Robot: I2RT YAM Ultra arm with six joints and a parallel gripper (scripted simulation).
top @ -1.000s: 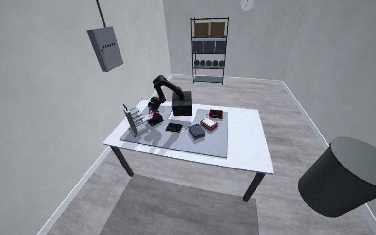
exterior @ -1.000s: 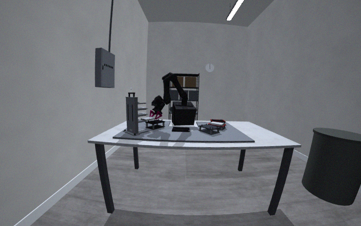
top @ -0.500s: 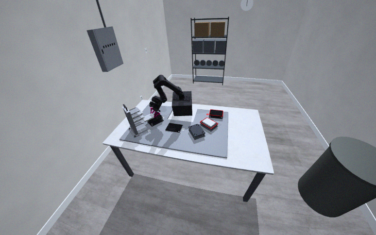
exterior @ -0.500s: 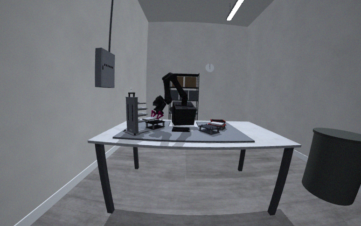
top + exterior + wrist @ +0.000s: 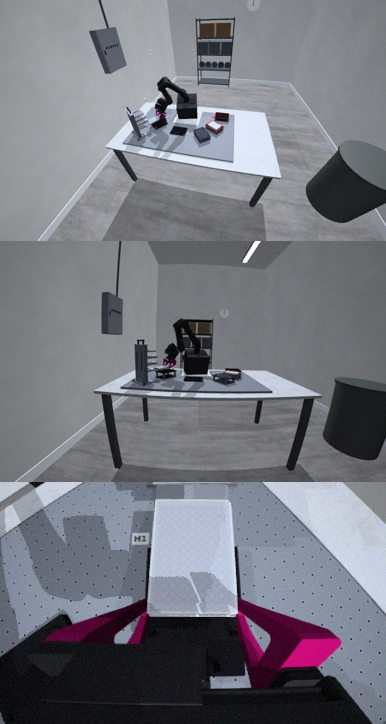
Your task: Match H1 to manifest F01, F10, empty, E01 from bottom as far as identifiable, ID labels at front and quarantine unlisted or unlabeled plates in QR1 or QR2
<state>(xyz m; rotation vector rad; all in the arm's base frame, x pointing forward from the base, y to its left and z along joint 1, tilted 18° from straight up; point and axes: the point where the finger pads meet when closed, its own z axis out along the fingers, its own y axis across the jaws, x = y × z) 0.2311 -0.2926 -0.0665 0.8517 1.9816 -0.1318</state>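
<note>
The black regrip nest lies 40 mm below my hand. Round my hand: H1 tag (170 mm ahead, 20 mm to the right, 100 mm below).
</note>
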